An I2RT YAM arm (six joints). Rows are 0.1 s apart.
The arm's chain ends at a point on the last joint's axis. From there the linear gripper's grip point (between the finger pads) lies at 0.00 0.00 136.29 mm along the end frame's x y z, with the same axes.
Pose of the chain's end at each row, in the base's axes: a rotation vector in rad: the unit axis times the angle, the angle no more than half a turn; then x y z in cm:
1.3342, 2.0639, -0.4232, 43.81, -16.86, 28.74
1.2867, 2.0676, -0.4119, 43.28, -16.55, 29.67
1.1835, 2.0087, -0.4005, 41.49, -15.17, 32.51
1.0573, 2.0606, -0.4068, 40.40, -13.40, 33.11
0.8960, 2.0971, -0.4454, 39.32, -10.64, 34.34
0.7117, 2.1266, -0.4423, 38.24, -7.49, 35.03
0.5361, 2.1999, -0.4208, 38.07, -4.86, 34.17
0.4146, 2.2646, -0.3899, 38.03, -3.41, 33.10
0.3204, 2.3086, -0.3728, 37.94, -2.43, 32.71
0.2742, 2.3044, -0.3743, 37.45, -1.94, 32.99
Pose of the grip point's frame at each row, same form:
1.3342, 2.0639, -0.4232, 48.39, -24.70, 18.58
1.2867, 2.0676, -0.4119, 48.27, -24.36, 19.68
1.1835, 2.0087, -0.4005, 47.62, -23.30, 23.45
1.0573, 2.0606, -0.4068, 47.08, -21.27, 24.21
0.8960, 2.0971, -0.4454, 46.60, -18.45, 25.87
0.7117, 2.1266, -0.4423, 46.46, -14.76, 26.94
0.5361, 2.1999, -0.4208, 46.78, -11.19, 25.82
0.4146, 2.2646, -0.3899, 46.89, -8.89, 24.31
0.3204, 2.3086, -0.3728, 46.83, -7.33, 23.61
0.2742, 2.3044, -0.3743, 46.52, -6.69, 23.99

